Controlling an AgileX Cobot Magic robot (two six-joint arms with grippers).
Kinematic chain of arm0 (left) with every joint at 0, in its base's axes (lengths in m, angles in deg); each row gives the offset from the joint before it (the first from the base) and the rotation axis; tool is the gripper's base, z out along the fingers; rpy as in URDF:
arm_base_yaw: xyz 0 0 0.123 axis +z
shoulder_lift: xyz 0 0 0 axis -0.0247 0.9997 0
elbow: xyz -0.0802 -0.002 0.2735 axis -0.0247 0.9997 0
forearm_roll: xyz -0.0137 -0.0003 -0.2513 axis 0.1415 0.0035 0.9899
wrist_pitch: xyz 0 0 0 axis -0.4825 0.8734 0.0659
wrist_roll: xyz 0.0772 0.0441 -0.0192 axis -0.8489 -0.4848 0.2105
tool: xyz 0 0 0 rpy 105.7 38.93 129.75
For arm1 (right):
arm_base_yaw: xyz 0 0 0.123 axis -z
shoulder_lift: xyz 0 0 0 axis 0.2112 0.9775 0
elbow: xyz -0.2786 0.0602 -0.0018 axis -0.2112 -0.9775 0
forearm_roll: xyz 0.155 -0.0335 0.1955 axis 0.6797 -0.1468 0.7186
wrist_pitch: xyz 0 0 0 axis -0.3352 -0.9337 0.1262
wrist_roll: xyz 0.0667 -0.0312 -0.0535 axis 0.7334 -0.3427 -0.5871
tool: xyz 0 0 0 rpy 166.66 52.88 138.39
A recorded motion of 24 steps. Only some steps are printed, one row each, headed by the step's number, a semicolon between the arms.
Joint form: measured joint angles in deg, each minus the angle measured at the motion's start. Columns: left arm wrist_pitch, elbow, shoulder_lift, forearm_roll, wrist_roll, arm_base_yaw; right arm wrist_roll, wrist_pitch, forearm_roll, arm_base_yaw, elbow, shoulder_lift.
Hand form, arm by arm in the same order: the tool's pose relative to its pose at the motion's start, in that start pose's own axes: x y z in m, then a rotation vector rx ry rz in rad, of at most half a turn. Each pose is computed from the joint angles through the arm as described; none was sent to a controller.
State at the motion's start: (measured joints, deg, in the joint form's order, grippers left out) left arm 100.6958 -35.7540 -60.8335 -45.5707 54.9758 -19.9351; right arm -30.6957 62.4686 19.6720 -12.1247 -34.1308 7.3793
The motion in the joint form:
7: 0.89 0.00 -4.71 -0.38 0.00 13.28; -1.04 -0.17 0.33 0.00 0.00 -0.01
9: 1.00 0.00 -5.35 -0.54 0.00 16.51; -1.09 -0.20 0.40 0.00 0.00 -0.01
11: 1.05 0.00 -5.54 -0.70 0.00 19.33; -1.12 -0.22 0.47 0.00 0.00 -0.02
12: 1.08 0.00 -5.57 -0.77 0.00 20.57; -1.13 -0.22 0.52 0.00 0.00 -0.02
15: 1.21 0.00 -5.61 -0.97 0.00 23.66; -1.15 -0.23 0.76 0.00 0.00 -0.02
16: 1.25 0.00 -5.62 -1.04 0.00 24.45; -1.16 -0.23 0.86 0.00 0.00 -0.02
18: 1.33 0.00 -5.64 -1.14 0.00 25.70; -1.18 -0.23 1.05 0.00 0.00 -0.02
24: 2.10 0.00 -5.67 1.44 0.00 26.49; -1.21 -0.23 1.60 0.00 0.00 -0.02
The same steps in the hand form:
7: 0.0010 0.0138 -0.0077 -0.2375 -0.0275 -0.0587; 0.0002 0.0002 0.0000 -0.0026 0.0023 -0.0128
9: 0.0015 0.0167 -0.0095 -0.2943 -0.0268 -0.0699; 0.0003 0.0003 0.0000 -0.0031 0.0027 -0.0125
11: 0.0022 0.0192 -0.0107 -0.3429 -0.0205 -0.0792; 0.0003 0.0003 0.0000 -0.0036 0.0028 -0.0119
12: 0.0025 0.0203 -0.0112 -0.3641 -0.0166 -0.0834; 0.0003 0.0004 0.0000 -0.0039 0.0027 -0.0112
15: 0.0035 0.0229 -0.0125 -0.4169 -0.0052 -0.0937; 0.0003 0.0005 0.0000 -0.0053 0.0026 -0.0077
16: 0.0038 0.0236 -0.0129 -0.4305 -0.0020 -0.0960; 0.0002 0.0005 0.0000 -0.0059 0.0025 -0.0062
18: 0.0042 0.0246 -0.0135 -0.4520 0.0031 -0.1000; 0.0002 0.0006 0.0000 -0.0071 0.0022 -0.0034
24: 0.0057 0.0242 -0.0134 -0.4535 0.0095 -0.1490; 0.0002 0.0009 0.0000 -0.0103 0.0015 0.0050

